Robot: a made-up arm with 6 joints.
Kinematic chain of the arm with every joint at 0, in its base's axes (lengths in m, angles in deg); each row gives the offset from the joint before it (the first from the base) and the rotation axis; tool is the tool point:
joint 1: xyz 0 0 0.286 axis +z
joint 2: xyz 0 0 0 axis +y
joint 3: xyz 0 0 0.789 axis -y
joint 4: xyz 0 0 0 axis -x
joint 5: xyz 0.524 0 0 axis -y
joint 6: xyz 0 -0.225 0 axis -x
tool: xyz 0 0 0
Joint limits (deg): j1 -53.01..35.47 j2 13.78..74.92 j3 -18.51..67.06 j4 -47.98..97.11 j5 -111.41..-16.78 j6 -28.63..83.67
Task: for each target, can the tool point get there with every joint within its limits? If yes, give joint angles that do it. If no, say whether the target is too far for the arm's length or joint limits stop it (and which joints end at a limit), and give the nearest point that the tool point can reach.
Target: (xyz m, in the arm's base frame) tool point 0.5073 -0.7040 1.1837
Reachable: yes | joints -39.32 26.29 44.39 7.38 -55.60 1.72
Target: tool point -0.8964 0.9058 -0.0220
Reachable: no: joint limits stop it (at a limit: joint 1, joint 2, joint 3, joint 4) | nearest point 0.5464 0.2044 -0.0218 | short by 1.604 m
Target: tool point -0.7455 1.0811 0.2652
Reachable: no: joint limits stop it (at a limit: joint 1, joint 2, joint 3, joint 4) | nearest point 0.5464 0.2044 -0.0218 | short by 1.587 m
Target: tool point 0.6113 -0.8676 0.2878
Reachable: yes | joints -42.63 60.33 14.39 -4.49 -26.29 -2.50
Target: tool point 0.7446 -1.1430 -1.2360
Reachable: no: too far | nearest point 0.5499 -0.7791 -0.0451 | short by 1.260 m
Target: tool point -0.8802 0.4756 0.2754
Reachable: no: joint limits stop it (at a limit: joint 1, joint 2, joint 3, joint 4) | nearest point 0.5285 0.1916 0.6311 | short by 1.480 m
